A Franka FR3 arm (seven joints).
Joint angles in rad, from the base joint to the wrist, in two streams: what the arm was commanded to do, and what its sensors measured. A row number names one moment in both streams.
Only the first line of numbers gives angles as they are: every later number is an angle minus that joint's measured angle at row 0.
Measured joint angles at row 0:
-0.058 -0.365 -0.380 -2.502 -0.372 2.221 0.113
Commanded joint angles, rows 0 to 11:
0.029 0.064 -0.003 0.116 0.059 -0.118 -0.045
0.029 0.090 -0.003 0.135 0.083 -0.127 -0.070
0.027 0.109 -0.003 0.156 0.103 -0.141 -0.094
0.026 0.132 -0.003 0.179 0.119 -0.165 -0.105
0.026 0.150 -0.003 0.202 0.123 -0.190 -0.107
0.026 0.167 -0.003 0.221 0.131 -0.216 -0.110
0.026 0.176 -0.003 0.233 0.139 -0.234 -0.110
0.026 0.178 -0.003 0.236 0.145 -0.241 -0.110
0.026 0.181 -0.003 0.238 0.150 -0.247 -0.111
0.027 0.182 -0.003 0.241 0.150 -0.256 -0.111
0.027 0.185 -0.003 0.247 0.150 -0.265 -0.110
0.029 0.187 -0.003 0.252 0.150 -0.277 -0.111
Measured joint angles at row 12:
0.022 0.182 -0.001 0.202 0.123 -0.212 -0.085
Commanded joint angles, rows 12 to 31:
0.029 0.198 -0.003 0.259 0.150 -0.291 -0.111
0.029 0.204 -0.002 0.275 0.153 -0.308 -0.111
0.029 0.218 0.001 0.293 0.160 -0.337 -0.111
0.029 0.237 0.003 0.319 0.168 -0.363 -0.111
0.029 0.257 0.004 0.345 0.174 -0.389 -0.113
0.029 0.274 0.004 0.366 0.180 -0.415 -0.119
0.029 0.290 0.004 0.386 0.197 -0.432 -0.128
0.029 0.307 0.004 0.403 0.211 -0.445 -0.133
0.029 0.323 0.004 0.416 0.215 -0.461 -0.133
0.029 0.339 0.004 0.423 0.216 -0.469 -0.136
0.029 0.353 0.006 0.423 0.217 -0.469 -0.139
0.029 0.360 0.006 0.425 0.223 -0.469 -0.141
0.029 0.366 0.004 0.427 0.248 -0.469 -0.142
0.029 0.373 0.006 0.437 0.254 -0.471 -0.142
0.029 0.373 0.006 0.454 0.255 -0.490 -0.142
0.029 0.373 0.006 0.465 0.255 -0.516 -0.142
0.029 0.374 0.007 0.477 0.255 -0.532 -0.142
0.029 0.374 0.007 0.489 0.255 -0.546 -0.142
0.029 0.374 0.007 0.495 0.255 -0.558 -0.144
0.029 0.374 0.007 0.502 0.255 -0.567 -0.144
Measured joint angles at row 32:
0.025 0.375 0.008 0.442 0.234 -0.492 -0.122
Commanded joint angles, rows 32 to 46:
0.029 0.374 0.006 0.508 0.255 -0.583 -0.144
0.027 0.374 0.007 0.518 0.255 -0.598 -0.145
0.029 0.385 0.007 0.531 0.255 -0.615 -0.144
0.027 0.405 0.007 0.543 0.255 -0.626 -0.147
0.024 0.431 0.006 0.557 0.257 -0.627 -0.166
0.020 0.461 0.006 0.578 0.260 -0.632 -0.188
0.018 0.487 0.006 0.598 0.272 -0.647 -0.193
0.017 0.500 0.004 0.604 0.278 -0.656 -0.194
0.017 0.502 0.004 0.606 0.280 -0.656 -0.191
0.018 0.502 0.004 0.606 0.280 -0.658 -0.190
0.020 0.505 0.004 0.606 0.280 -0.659 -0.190
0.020 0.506 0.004 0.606 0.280 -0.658 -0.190
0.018 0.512 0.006 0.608 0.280 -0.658 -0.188
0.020 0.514 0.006 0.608 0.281 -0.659 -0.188
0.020 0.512 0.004 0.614 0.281 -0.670 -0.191
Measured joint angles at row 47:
0.024 0.509 0.005 0.565 0.259 -0.608 -0.165
